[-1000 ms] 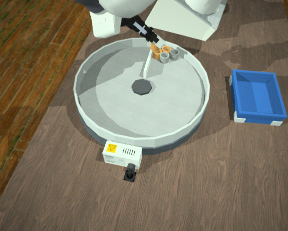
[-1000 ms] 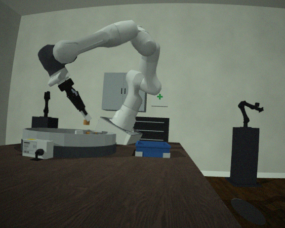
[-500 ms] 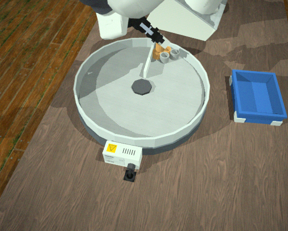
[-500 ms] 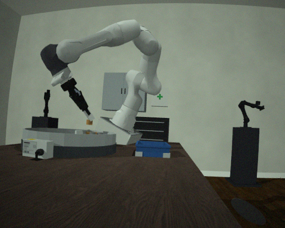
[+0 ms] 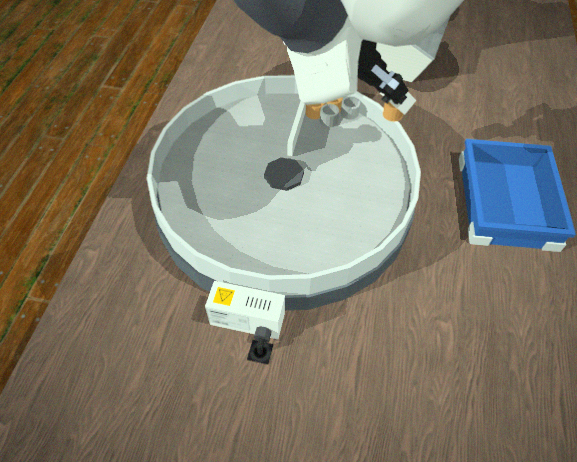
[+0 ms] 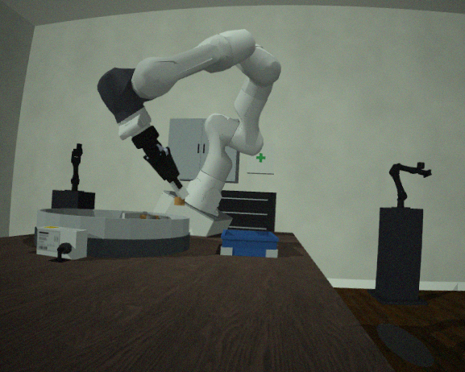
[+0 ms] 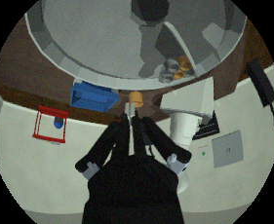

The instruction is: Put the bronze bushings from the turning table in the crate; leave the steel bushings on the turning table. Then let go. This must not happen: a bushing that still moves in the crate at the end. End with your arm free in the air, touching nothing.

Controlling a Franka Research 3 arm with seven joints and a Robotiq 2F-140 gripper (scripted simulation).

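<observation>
My gripper is now 220 mm to the right of the blue crate, 150 mm above it and 20 mm short of it. The rest, counted from my hand: round turning table: 160 mm to the right, 120 mm below, 90 mm ahead.
</observation>
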